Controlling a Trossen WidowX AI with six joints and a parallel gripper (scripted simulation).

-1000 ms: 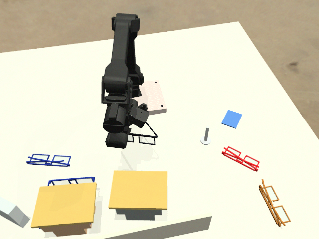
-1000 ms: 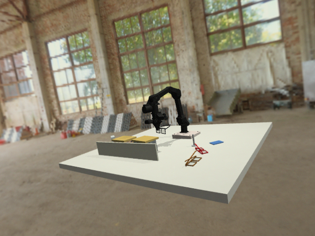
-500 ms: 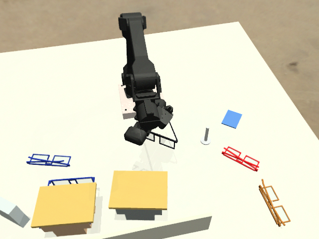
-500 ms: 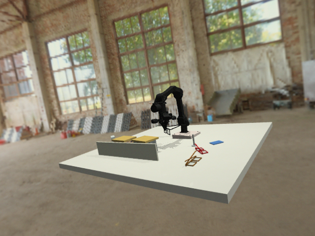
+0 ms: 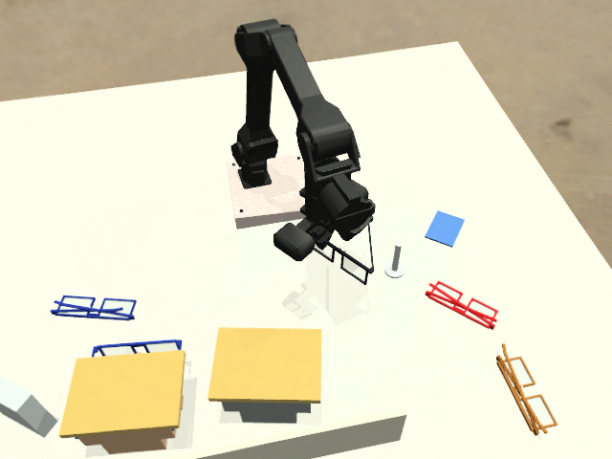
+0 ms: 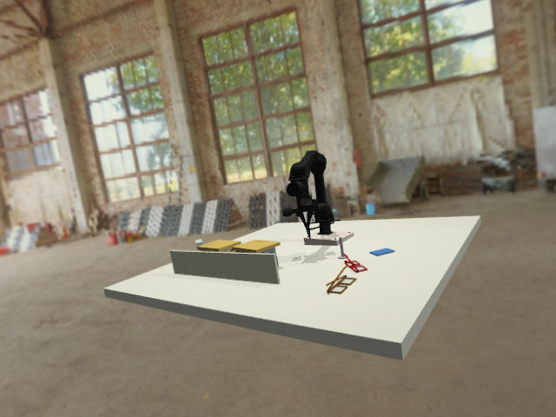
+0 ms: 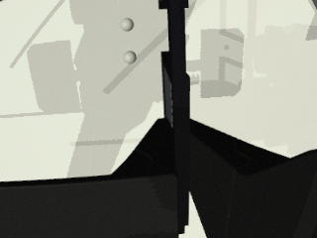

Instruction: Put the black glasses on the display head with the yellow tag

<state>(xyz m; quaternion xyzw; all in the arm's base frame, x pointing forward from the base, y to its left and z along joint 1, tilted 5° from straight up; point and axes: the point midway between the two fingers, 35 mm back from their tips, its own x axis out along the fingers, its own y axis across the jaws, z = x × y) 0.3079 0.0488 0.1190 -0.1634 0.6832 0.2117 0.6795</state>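
Now: gripper tip 10 mm short of the grey post, 150 mm to the right of it and 100 mm above it. The rest, counted from my gripper tip: blue square: 50 mm behind, 290 mm to the left, 120 mm below; then wall panel: 280 mm ahead, 280 mm to the right, 70 mm below.
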